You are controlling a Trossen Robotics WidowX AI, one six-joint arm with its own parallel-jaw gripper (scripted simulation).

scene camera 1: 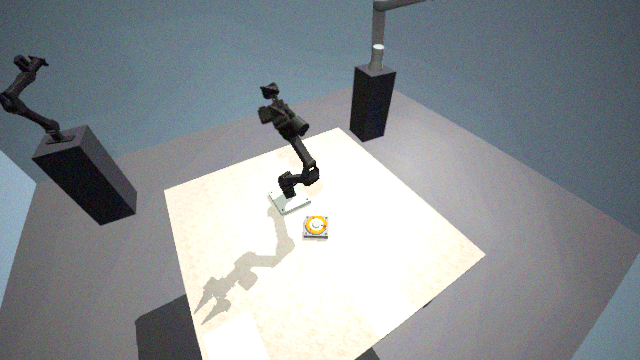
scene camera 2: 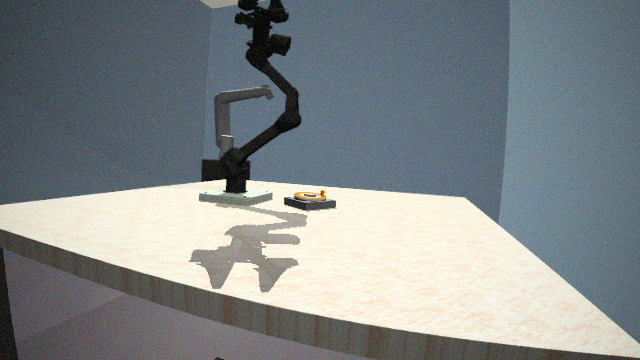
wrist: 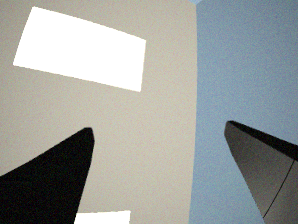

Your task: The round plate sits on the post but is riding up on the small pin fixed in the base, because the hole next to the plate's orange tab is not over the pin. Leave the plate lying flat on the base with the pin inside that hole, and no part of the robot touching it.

Labels:
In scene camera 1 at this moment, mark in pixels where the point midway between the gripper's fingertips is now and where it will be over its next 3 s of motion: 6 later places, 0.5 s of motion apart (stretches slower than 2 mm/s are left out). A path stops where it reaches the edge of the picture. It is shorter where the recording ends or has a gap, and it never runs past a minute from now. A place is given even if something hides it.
My gripper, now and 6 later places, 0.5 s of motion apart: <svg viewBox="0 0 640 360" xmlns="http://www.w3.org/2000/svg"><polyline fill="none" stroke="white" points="264,96 246,86 218,102 206,157 249,218 305,235 325,222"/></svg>

